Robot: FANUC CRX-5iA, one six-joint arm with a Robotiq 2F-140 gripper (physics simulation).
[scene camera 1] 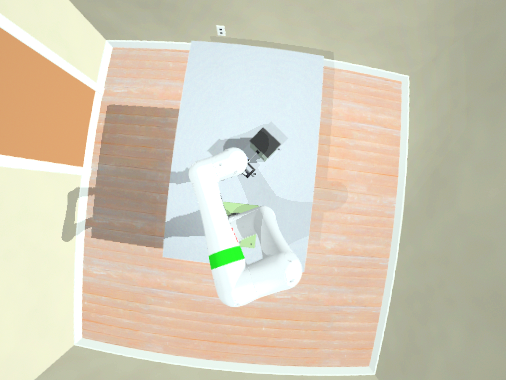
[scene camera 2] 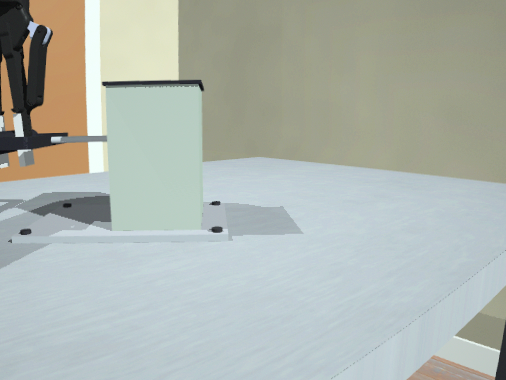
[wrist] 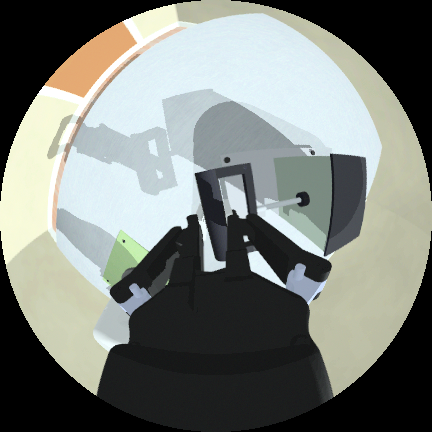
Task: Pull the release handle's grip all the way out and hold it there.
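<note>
The release handle's black frame-shaped grip stands out from a pale green box with a dark top. A thin grey rod joins the grip to the box, and a length of rod shows between them. My gripper points down and is shut on the grip's outer bar, one finger on each side of it. In the scene camera 2 view the fingertips reach below the grip, and the left edge cuts off part of both. In the scene camera 1 view my arm hides part of the gripper.
The box stands on a light base plate with dark bolts, on the pale table. Green plates lie near the arm's base. The white arm bends over the table's near part.
</note>
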